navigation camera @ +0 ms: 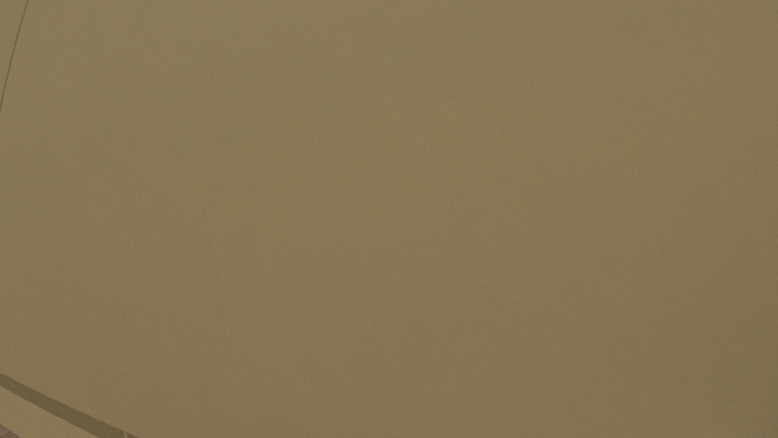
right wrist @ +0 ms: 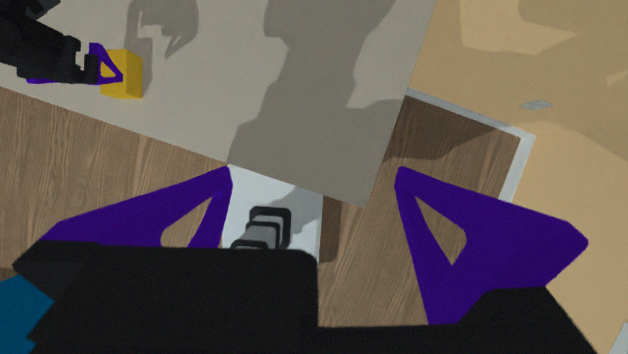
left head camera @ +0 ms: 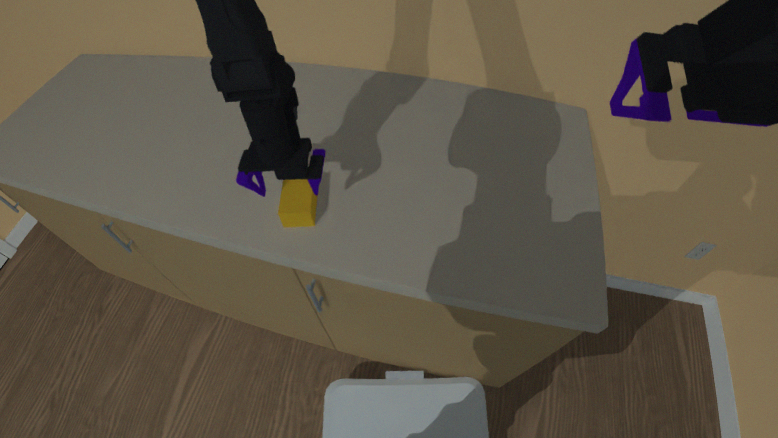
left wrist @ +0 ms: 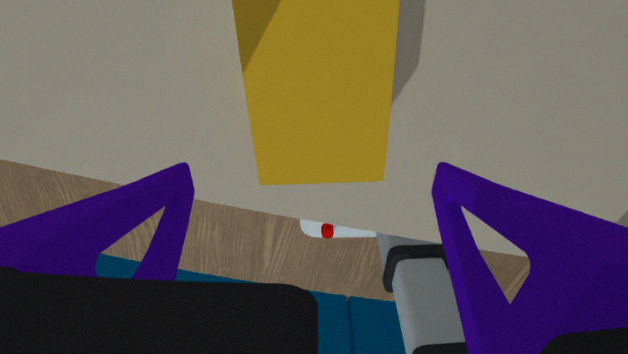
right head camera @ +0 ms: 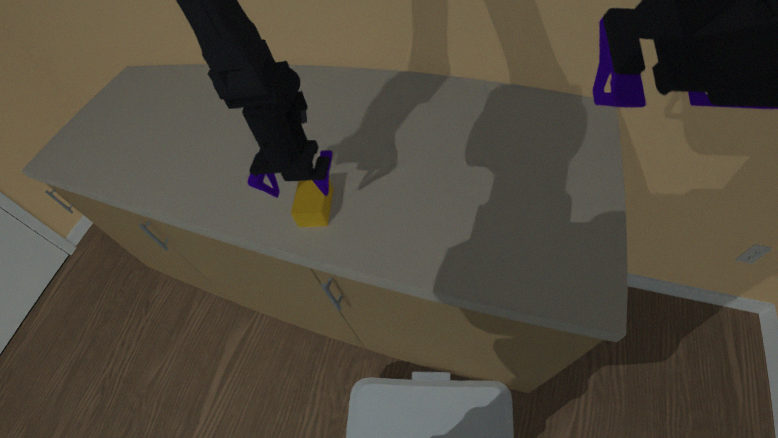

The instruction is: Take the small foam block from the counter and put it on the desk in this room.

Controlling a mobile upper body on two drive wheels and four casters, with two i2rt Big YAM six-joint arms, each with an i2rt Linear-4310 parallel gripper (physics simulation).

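The yellow foam block rests on the grey counter, near its front edge. My left gripper is open at the block's back end. In the head views its right-hand finger overlaps the block and the other finger stands off to the left. In the left wrist view the block lies centred ahead of the fingertips, with space on both sides. The exact fingertip height is unclear. My right gripper is open and empty, high at the right. No desk shows.
A wall stands behind the counter. Cabinet doors with handles are below its front edge. A pale grey panel stands in front of the counter, over the wood floor. The navigation camera faces a plain tan surface.
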